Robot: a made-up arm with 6 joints.
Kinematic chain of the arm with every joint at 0, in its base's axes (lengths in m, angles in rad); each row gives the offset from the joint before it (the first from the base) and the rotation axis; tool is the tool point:
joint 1: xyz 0 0 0.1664 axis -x
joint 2: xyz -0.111 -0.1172 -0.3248 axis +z
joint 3: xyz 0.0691 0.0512 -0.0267 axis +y
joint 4: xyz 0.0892 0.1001 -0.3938 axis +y
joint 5: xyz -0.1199 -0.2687 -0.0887 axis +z
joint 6: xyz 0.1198 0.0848 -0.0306 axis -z
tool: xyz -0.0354 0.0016 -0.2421
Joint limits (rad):
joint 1: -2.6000..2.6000
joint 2: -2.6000..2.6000
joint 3: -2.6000..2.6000
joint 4: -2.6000..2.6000
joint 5: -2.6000..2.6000
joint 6: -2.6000..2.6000
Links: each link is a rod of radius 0.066 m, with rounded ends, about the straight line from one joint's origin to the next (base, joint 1, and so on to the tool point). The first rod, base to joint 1, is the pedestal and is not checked.
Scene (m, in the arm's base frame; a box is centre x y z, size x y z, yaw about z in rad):
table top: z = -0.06
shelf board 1: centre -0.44 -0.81 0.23 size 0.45 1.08 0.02 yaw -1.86
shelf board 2: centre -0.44 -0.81 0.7 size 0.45 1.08 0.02 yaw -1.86
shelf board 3: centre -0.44 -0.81 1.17 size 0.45 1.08 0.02 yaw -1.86
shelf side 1: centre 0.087 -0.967 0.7 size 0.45 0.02 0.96 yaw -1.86
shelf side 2: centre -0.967 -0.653 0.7 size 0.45 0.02 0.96 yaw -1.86
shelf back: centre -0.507 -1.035 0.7 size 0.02 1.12 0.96 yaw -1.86
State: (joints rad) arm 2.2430 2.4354 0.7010 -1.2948 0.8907 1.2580
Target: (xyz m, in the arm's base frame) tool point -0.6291 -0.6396 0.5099
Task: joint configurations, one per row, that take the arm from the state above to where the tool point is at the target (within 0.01 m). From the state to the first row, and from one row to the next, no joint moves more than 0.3 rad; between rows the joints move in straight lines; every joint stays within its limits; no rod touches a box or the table.
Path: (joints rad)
1: 2.3041 2.4719 0.9531 -1.5626 0.7139 1.2762
2: 2.3651 2.5083 1.2052 -1.8304 0.5372 1.2945
3: 2.2787 2.2150 1.4045 -1.8571 0.5001 1.3171
4: 2.1924 1.9217 1.6037 -1.8837 0.4631 1.3398
5: 2.1060 1.6283 1.8030 -1.9104 0.4261 1.3625
6: 2.0196 1.3350 2.0022 -1.9370 0.3891 1.3851
7: 1.9332 1.0416 2.2015 -1.9637 0.3520 1.4078
8: 1.8469 0.7483 2.4007 -1.9904 0.3150 1.4305
9: 1.7605 0.4550 2.6000 -2.0170 0.2780 1.4531
10: 1.6158 0.5353 2.3652 -1.7681 0.4237 1.4197
11: 1.4711 0.6156 2.1304 -1.5191 0.5693 1.3863
12: 1.3264 0.6960 1.8956 -1.2702 0.7150 1.3529

